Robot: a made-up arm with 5 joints.
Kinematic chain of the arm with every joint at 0, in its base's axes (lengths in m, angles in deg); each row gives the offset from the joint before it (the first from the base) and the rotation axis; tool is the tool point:
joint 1: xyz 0 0 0.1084 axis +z
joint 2: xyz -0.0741 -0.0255 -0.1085 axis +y
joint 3: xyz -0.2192 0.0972 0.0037 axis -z
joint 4: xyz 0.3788 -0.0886 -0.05 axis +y
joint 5: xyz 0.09 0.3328 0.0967 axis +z
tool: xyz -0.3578 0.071 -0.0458
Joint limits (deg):
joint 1: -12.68..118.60
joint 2: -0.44..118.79
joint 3: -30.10..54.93
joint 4: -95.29..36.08
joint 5: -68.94..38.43
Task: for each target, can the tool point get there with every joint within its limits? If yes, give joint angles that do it. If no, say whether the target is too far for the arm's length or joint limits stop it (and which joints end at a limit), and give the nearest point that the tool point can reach.
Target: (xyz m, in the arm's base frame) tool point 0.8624 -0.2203 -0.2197
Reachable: no: joint limits stop it (at a limit: joint 1, joint 3, joint 4, joint 5) | nearest point 0.4396 -0.0316 -0.1163 | short by 0.474 m
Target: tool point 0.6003 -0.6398 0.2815
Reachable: no: joint limits stop it (at a limit: joint 1, joint 2, joint 3, joint 4) | nearest point 0.2970 -0.3188 0.0323 | short by 0.507 m
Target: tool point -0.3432 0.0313 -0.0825
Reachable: yes | joints 41.81 12.40 -13.04 -25.68 24.92
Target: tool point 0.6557 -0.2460 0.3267
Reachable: no: joint limits stop it (at a limit: joint 1, joint 2, joint 3, joint 4, joint 5) | nearest point 0.3145 -0.2216 0.0973 | short by 0.412 m
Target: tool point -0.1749 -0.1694 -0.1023
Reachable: yes | joints 96.24 29.30 30.88 -27.24 16.93
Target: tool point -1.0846 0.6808 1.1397
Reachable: no: too far | nearest point -0.6459 0.4054 0.2407 | short by 1.038 m
